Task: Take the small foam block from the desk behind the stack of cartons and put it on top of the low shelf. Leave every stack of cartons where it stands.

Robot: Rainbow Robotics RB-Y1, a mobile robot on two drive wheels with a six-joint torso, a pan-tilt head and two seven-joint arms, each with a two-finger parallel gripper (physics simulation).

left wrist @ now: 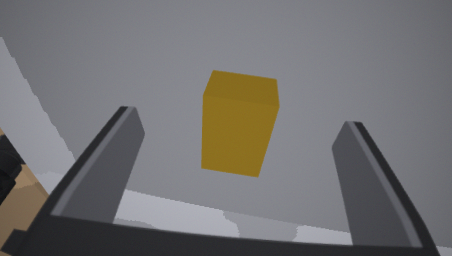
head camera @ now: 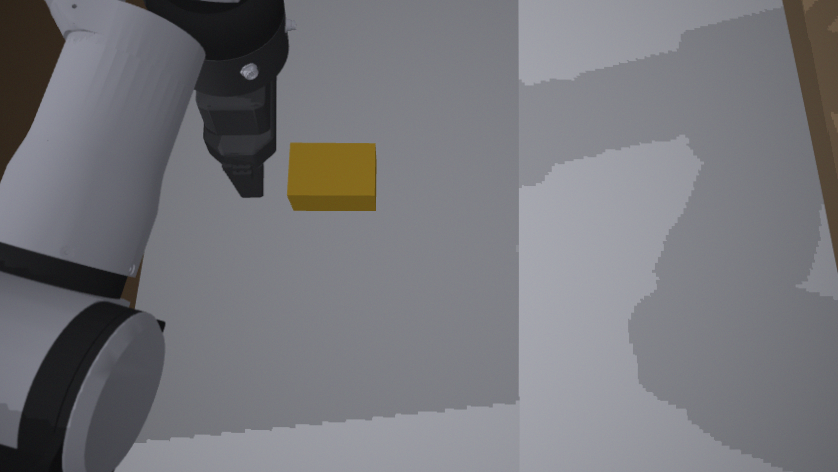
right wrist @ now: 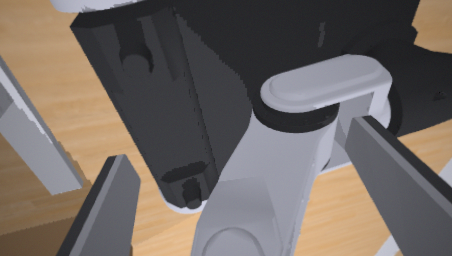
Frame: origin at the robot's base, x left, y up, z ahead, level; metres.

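Seen in the pictures: left gripper, between the fingertips: [left wrist: 237,127] [head camera: 253,142]; right gripper, between the fingertips: [right wrist: 239,150].
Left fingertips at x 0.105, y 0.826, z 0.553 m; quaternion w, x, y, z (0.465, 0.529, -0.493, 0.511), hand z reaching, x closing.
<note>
A point is followed by its place in that frame.
The yellow foam block [head camera: 331,170] @[z 0.546, x 0.037, y 0.766 m] [left wrist: 239,135] @[z 0.552, x 0.045, y 0.766 m] lies on the grey desk top [head camera: 351,304] @[z 0.413, x 0.026, y 0.721 m] [left wrist: 340,45] @[z 0.629, x 0.115, y 0.721 m]. My left gripper [head camera: 252,190] [left wrist: 237,127] @[z 0.553, x 0.105, y 0.826 m] is open and empty. In the head camera it is just left of the block, with a gap between them. In the left wrist view the block shows between the two spread fingers, beyond their tips; how high the tips are above the desk is hard to tell. My right gripper [right wrist: 239,150] @[z -0.069, x -0.233, y 0.515 m] is open and empty, away from the desk top. The low shelf does not show in the head camera.
Brown surfaces stand along the head camera's right edge [head camera: 823,76] @[z 0.666, x -0.592, y 0.701 m] and left edge [head camera: 35,70]; I cannot tell whether they are cartons. In the right wrist view my dark base [right wrist: 150,115] @[z 0.020, x -0.056, y 0.191 m], a pale leg [right wrist: 45,155] and the wooden floor [right wrist: 160,237] @[z 0.221, x 0.672, y 0.001 m] show.
</note>
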